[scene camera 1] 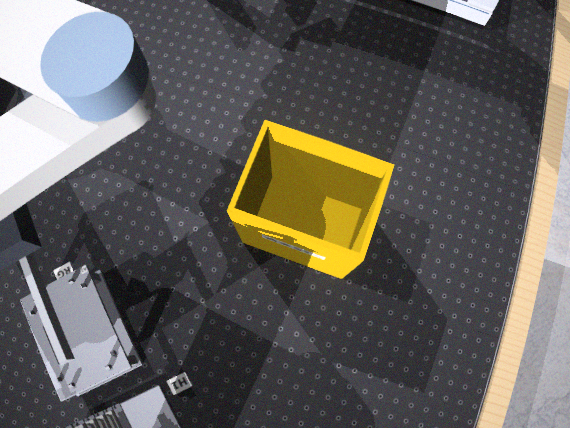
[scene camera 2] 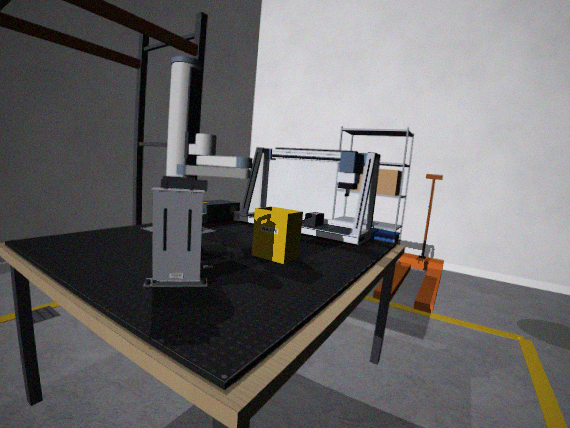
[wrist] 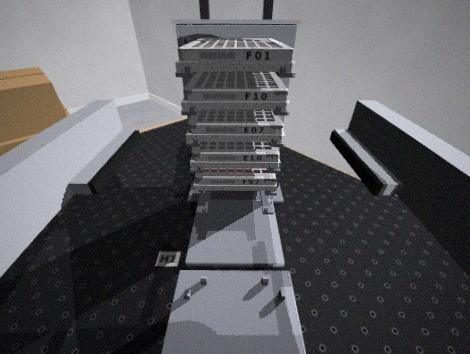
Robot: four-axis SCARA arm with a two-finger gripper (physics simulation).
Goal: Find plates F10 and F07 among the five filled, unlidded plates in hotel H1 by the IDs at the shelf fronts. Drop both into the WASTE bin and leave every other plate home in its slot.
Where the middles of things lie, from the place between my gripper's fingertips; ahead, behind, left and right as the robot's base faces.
Scene:
I see my gripper 90 mm short of the plate F07 (wrist: 220, 179), 90 mm to the left of it and 90 mm above it.

